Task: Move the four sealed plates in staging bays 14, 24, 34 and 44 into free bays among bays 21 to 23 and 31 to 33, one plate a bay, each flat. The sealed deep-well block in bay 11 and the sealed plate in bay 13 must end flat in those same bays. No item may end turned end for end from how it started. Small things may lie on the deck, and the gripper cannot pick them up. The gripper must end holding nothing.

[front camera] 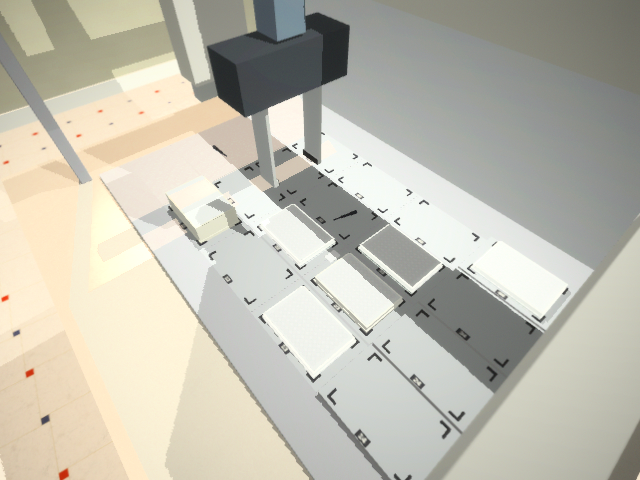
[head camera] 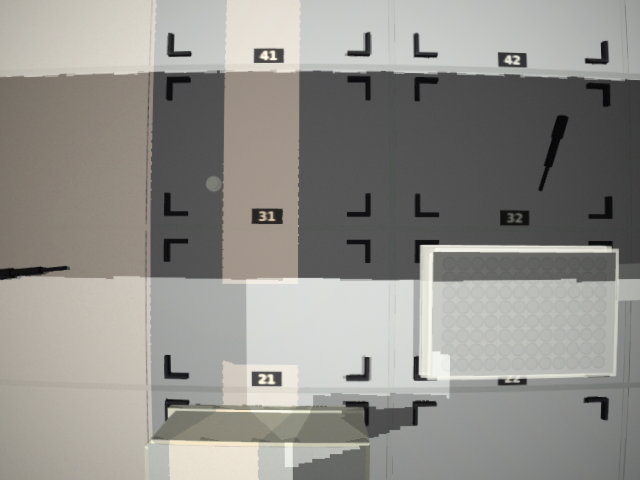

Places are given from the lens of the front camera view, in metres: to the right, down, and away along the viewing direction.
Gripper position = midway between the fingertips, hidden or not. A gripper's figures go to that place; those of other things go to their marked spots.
gripper (front camera: 291, 169): -0.04, -0.11, 0.56
deep-well block (front camera: 201, 207): -0.22, -0.06, 0.67
